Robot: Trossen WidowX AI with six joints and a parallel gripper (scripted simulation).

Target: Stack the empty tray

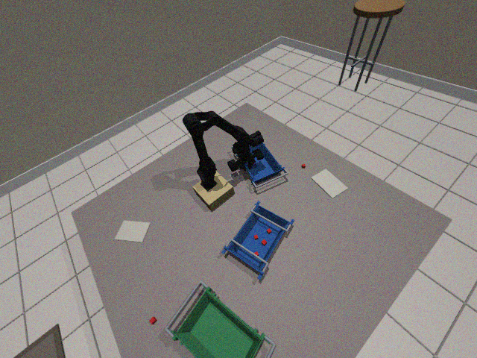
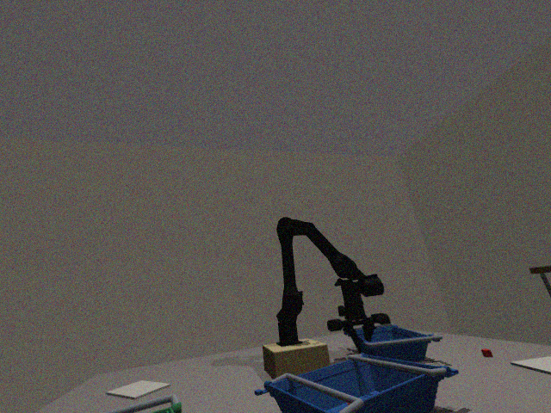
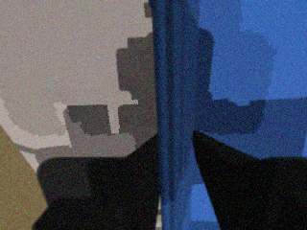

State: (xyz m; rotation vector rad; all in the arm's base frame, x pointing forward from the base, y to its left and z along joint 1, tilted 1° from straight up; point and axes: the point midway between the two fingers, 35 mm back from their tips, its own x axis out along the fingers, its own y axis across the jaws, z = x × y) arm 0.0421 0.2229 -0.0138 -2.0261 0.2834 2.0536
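Now: the blue tray 20 mm ahead of my gripper tip, 70 mm to the left of it and 30 mm above it.
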